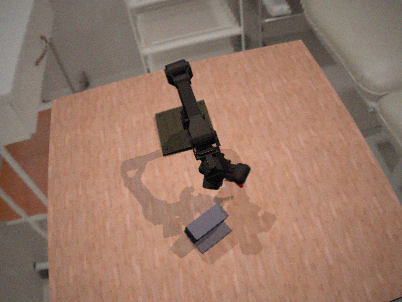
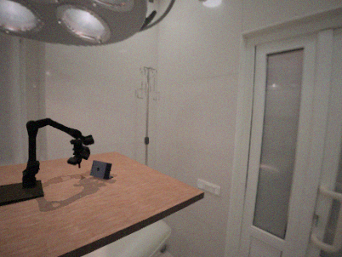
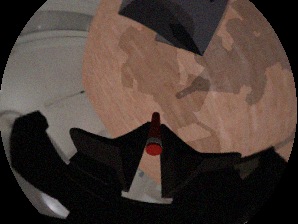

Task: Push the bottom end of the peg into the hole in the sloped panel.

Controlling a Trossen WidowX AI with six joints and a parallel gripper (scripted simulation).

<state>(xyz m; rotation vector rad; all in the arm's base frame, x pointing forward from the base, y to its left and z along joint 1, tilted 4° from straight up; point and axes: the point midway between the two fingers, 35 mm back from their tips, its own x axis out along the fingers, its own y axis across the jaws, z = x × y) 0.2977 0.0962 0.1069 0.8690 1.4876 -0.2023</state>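
My gripper tip is now 130 mm to the left of the sloped panel, 120 mm short of it and 30 mm above it. From my gripper tip the other things lie so: red peg 20 mm above, 10 mm to the right.
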